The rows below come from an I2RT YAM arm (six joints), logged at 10 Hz.
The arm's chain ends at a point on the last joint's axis. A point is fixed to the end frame.
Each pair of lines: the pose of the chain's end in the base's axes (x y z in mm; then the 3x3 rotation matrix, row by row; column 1 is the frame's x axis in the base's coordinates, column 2 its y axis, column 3 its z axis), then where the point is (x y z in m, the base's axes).
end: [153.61 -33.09 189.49], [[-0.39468 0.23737 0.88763], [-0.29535 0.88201 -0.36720], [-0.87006 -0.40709 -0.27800]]
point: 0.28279 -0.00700 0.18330
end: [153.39 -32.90 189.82], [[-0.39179 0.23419 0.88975], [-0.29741 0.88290 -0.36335], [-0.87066 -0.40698 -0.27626]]
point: 0.28246 -0.00623 0.18385
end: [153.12 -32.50 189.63], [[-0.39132 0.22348 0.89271], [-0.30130 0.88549 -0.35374], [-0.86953 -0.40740 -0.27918]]
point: 0.28188 -0.00446 0.18326
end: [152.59 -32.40 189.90], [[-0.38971 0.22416 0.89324], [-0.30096 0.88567 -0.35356], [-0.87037 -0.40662 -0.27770]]
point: 0.28136 -0.00434 0.18378
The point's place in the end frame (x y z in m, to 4 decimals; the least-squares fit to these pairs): -0.0533 0.0562 0.1068
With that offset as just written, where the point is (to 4 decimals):
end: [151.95 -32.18 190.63], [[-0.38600 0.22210 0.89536], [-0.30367 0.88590 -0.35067], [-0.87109 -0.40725 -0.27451]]
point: 0.2806 -0.0037 0.1849
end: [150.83 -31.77 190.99], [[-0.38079 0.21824 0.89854], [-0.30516 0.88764 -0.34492], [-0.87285 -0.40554 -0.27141]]
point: 0.2794 -0.0025 0.1857
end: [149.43 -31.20 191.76], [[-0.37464 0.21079 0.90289], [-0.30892 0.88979 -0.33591], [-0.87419 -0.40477 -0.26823]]
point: 0.2777 -0.0006 0.1870
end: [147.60 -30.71 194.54], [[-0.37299 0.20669 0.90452], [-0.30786 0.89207 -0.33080], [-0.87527 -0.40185 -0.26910]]
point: 0.2757 0.0005 0.1899
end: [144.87 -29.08 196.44], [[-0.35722 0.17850 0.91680], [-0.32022 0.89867 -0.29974], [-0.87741 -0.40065 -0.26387]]
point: 0.2719 0.0065 0.1925
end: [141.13 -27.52 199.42], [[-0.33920 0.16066 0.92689], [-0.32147 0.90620 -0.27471], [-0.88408 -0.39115 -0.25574]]
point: 0.2672 0.0112 0.1972
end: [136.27 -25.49 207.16], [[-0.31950 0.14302 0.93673], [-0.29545 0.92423 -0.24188], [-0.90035 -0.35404 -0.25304]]
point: 0.2614 0.0164 0.2082
